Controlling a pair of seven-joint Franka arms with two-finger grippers.
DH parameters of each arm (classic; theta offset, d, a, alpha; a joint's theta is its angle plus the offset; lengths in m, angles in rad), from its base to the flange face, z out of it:
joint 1: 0 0.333 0 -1.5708
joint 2: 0 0 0 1.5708
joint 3: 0 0.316 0.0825 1.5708
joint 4: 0 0 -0.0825 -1.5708
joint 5: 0 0.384 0 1.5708
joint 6: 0 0 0.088 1.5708
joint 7: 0 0.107 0 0
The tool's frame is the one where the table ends.
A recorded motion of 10 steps. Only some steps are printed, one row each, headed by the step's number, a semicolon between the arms.
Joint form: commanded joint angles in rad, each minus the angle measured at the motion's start. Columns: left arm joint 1, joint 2, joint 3, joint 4, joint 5, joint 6, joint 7; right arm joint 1, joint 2, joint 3, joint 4, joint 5, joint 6, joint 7.
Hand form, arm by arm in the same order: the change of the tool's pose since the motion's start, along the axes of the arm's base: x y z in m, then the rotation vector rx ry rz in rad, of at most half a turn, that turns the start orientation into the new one. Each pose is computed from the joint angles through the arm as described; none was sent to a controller.
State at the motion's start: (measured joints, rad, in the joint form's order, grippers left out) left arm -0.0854 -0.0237 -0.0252 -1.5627 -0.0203 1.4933 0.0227; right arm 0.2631 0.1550 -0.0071 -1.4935 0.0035 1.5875 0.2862
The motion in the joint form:
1: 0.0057 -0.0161 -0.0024 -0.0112 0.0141 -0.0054 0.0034; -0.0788 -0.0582 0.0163 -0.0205 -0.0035 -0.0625 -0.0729
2: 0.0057 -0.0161 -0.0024 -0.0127 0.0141 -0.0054 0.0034; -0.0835 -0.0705 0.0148 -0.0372 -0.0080 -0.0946 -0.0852
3: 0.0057 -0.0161 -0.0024 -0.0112 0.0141 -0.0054 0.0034; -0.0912 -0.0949 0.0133 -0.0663 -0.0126 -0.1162 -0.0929
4: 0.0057 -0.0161 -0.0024 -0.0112 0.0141 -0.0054 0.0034; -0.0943 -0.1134 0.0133 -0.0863 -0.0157 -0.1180 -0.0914
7: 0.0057 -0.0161 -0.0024 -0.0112 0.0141 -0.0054 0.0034; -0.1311 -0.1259 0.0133 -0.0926 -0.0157 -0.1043 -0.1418
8: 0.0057 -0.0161 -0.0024 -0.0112 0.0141 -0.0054 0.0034; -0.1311 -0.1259 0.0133 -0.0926 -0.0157 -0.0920 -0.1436
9: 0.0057 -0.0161 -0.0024 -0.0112 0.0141 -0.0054 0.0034; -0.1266 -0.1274 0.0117 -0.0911 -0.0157 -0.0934 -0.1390
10: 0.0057 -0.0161 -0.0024 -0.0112 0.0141 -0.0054 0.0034; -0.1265 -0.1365 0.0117 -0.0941 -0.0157 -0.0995 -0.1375
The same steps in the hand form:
1: -0.0053 0.0038 0.0030 0.0144 -0.0011 0.0003; -0.0137 -0.0419 0.0197 -0.0017 0.0249 0.0104
2: -0.0053 0.0038 0.0023 0.0146 0.0004 0.0003; -0.0205 -0.0473 0.0166 -0.0120 0.0602 0.0165
3: -0.0053 0.0038 0.0030 0.0144 -0.0011 0.0003; -0.0296 -0.0547 0.0154 -0.0203 0.0854 0.0149
4: -0.0053 0.0038 0.0030 0.0144 -0.0011 0.0003; -0.0353 -0.0578 0.0164 -0.0240 0.0881 0.0103
7: -0.0053 0.0038 0.0030 0.0144 -0.0011 0.0003; -0.0341 -0.0782 0.0214 -0.0147 0.0700 0.0238
8: -0.0053 0.0038 0.0030 0.0144 -0.0011 0.0003; -0.0326 -0.0780 0.0223 -0.0130 0.0578 0.0257
9: -0.0053 0.0038 0.0030 0.0144 -0.0011 0.0003; -0.0333 -0.0764 0.0238 -0.0133 0.0561 0.0240
10: -0.0053 0.0038 0.0030 0.0144 -0.0011 0.0003; -0.0366 -0.0768 0.0269 -0.0135 0.0561 0.0225

